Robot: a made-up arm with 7 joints.
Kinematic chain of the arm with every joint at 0, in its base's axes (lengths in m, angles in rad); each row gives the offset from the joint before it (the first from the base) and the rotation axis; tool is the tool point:
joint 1: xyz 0 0 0 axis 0 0.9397 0.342
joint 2: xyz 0 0 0 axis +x
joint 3: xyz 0 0 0 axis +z
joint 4: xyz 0.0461 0 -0.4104 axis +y
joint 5: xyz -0.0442 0 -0.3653 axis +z
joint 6: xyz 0 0 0 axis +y
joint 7: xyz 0 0 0 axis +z
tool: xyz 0 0 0
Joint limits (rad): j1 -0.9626..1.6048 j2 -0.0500..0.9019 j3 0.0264..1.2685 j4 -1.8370..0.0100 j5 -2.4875..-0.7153 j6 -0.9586..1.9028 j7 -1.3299..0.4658
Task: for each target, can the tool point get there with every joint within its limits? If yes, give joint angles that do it. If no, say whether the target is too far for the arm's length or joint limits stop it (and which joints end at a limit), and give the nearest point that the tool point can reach.
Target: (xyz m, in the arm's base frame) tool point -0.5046 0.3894 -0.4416
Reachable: yes | joints 0.9242 0.4907 0.6859 -0.4711 -1.8269 0.0336 -0.2612
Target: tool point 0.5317 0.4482 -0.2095
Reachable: yes | joints -0.4854 0.7395 0.3469 -0.9863 -1.3807 1.4319 -0.5836
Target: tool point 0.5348 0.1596 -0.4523
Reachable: yes | joints -0.3981 0.1195 0.4363 -1.0399 -1.9444 -0.4088 -1.1133
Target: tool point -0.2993 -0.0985 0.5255
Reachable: no: joint limits stop it (at a limit: joint 1, joint 2, joint 3, joint 4) | nearest point -0.4849 0.2449 -0.0234 | short by 0.673 m
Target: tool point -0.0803 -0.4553 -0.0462
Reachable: no: joint limits stop it (at a limit: joint 1, joint 2, joint 3, joint 4) | nearest point -0.7133 -0.2930 -0.0803 | short by 0.654 m
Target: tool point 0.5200 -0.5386 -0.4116
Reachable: no: too far | nearest point 0.6545 -0.1744 -0.3867 | short by 0.389 m
